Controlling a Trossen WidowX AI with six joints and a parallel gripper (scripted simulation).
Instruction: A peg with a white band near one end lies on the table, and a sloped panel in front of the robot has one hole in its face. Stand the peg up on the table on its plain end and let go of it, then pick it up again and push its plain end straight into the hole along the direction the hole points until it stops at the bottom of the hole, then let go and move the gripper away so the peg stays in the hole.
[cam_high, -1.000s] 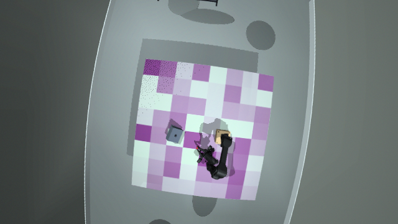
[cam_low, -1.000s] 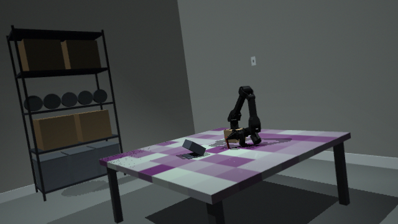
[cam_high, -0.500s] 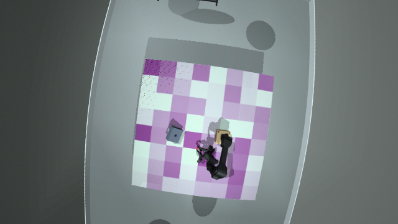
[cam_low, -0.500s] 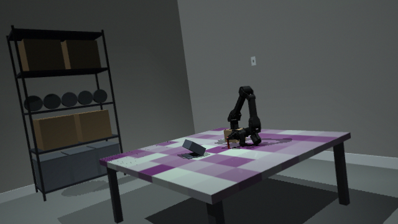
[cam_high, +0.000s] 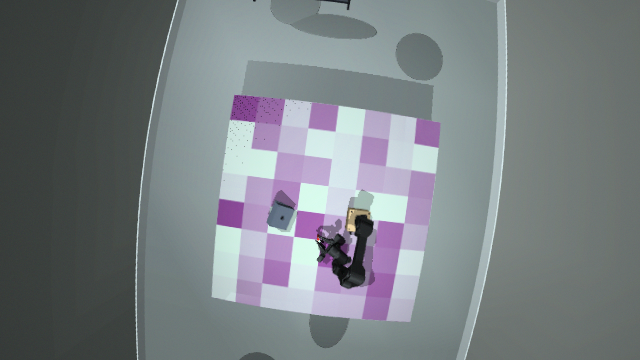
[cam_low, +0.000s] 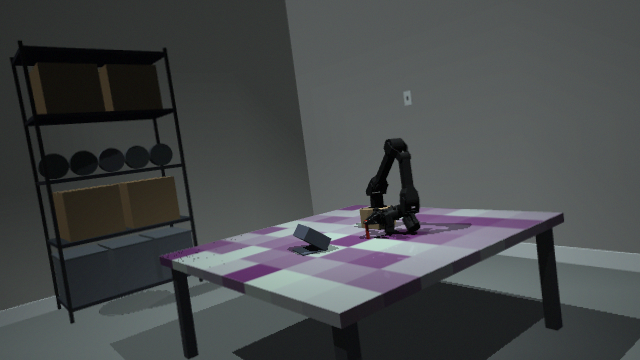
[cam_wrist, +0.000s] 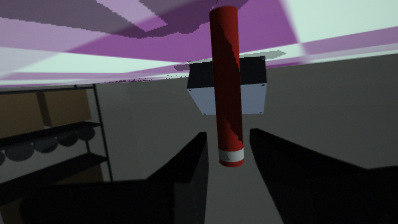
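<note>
Right now the red peg is 1 cm below my gripper tip and 1 cm behind it. The rest, counted from my gripper tip: grey sloped panel (20 cm ahead, 13 cm to the right, 2 cm below).
</note>
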